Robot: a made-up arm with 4 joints.
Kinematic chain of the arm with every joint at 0, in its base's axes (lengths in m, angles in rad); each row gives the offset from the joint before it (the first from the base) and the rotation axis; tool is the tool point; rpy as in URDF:
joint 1: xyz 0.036 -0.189 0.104 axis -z
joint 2: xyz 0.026 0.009 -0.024 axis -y
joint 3: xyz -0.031 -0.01 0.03 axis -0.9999 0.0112 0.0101
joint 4: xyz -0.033 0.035 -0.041 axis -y
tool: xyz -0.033 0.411 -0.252 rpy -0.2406 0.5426 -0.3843
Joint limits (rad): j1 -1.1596..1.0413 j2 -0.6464..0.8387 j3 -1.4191..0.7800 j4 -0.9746..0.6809
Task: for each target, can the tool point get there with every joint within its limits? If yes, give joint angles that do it. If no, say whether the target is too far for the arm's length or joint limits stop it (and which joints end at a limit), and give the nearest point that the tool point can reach.
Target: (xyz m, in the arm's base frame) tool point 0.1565 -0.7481 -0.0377
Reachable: no: joint limits stop it (at a limit: joint 1, joint 2, joint 3, joint 4) | nearest point 0.3630 -0.4798 -0.1858 | short by 0.370 m
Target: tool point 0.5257 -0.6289 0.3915
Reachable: no: too far | nearest point 0.4859 -0.3261 0.3803 | short by 0.306 m
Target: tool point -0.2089 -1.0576 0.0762
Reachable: no: too far | nearest point -0.3694 -0.5562 0.1646 | short by 0.534 m
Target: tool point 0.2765 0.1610 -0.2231
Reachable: yes | joints -0.0490 0.7037 0.3034 0.3151
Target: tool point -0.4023 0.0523 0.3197
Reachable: yes | joints -0.4361 0.3759 -1.1614 -0.5113
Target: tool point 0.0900 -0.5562 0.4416
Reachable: no: joint limits stop it (at a limit: joint 1, joint 3, joint 4) | nearest point -0.3055 -0.4095 0.4666 | short by 0.423 m
